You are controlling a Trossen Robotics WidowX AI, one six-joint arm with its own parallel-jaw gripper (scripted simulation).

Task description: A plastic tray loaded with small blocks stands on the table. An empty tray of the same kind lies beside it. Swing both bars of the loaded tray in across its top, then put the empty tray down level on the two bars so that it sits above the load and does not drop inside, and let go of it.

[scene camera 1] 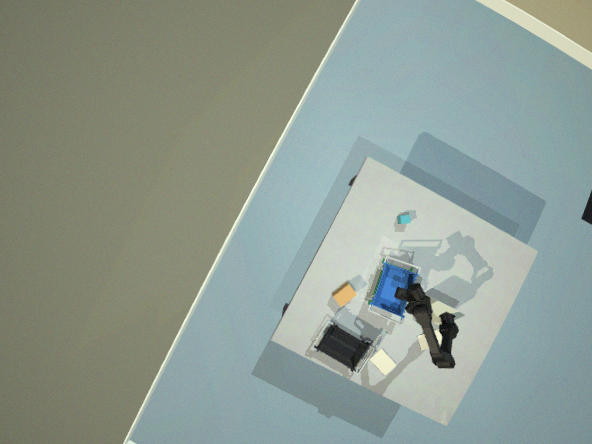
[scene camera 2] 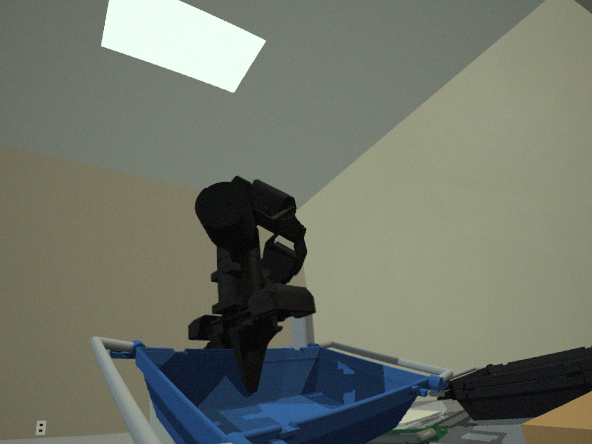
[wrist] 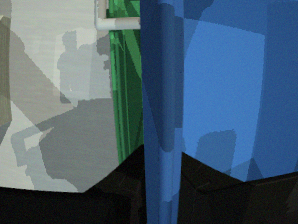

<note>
In view: my gripper (scene camera 2: 249, 392) and a blue tray (scene camera 2: 312, 388).
The blue tray also shows in scene camera 1 (scene camera 1: 392, 277) and in the wrist view (wrist: 212, 85). My gripper is seen too in the wrist view (wrist: 154, 151).
</note>
